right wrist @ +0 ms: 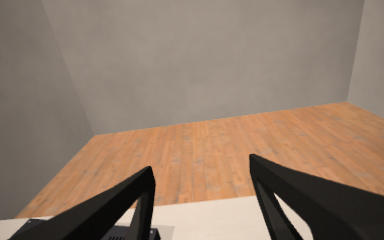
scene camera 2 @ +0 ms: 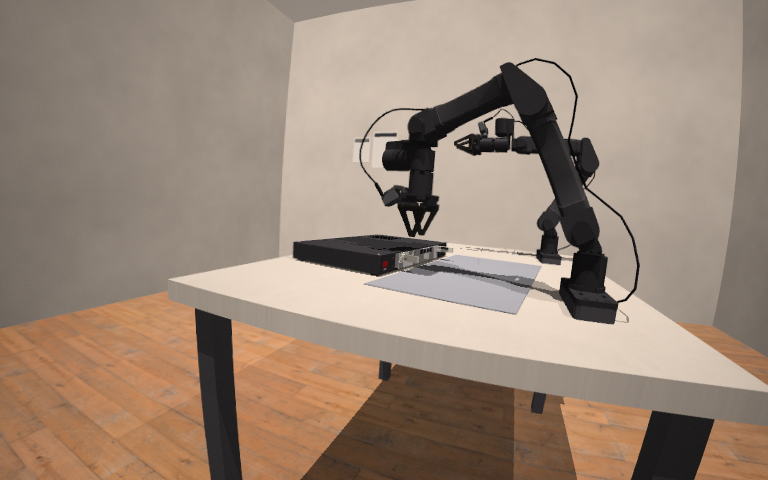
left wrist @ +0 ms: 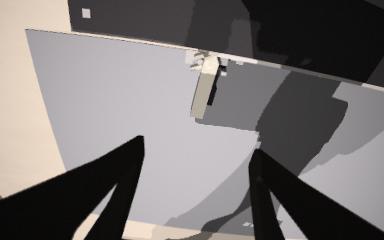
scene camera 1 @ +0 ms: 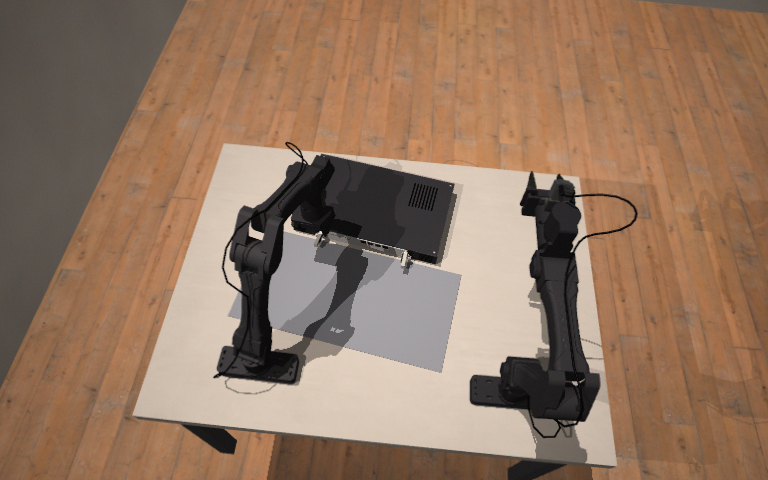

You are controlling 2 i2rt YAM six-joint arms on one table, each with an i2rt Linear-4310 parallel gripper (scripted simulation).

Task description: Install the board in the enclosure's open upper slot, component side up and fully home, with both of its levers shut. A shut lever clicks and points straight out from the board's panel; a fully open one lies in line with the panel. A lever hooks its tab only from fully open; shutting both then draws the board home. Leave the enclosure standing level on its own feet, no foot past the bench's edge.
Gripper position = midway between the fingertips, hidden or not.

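In the right wrist view my left gripper is out of frame. I do see that gripper in scene camera 1 [315, 232], in scene camera 2 [416, 236] and in the left wrist view [198, 151]. There is also a grey mat, and on this mat [scene camera 1: 283, 247] and [left wrist: 99, 93] are the same spot.
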